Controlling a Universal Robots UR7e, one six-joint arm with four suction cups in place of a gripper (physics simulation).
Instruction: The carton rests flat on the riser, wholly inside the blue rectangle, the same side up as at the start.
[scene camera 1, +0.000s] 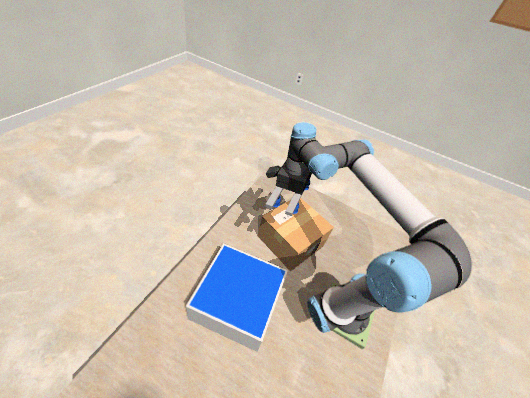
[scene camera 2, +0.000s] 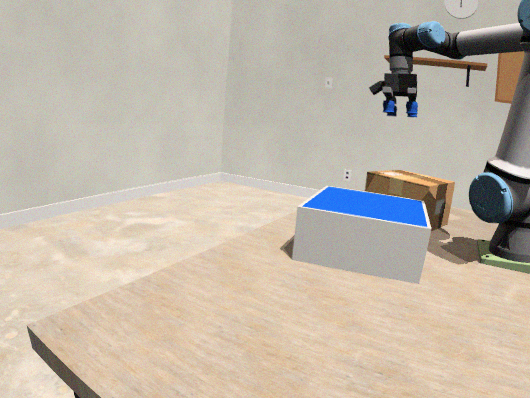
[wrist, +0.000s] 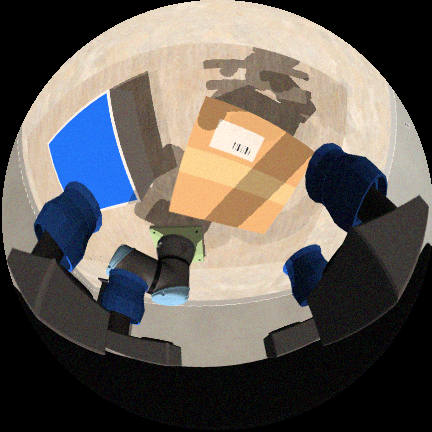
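The brown carton (scene camera 1: 292, 232) (scene camera 2: 410, 188) (wrist: 227, 167) stands flat on the table beside the riser, with tape and a white barcode label on its top. The light grey riser (scene camera 1: 225, 327) (scene camera 2: 360, 245) carries the blue rectangle (scene camera 1: 240, 290) (scene camera 2: 367, 205) (wrist: 92, 150) on its top, with a thin white border around it. The carton is wholly off the riser. My gripper (scene camera 1: 290, 198) (scene camera 2: 400, 108) (wrist: 210, 245), with four blue suction cups, hangs well above the carton, apart from it. It is open and holds nothing.
The wooden table (scene camera 1: 165, 345) (scene camera 2: 250, 310) has its long edge beyond the riser. My arm's base stands on a green plate (scene camera 1: 364, 341) (scene camera 2: 505, 262) (wrist: 198, 245) near the carton and the riser. A wall shelf (scene camera 2: 450, 63) shows behind the arm.
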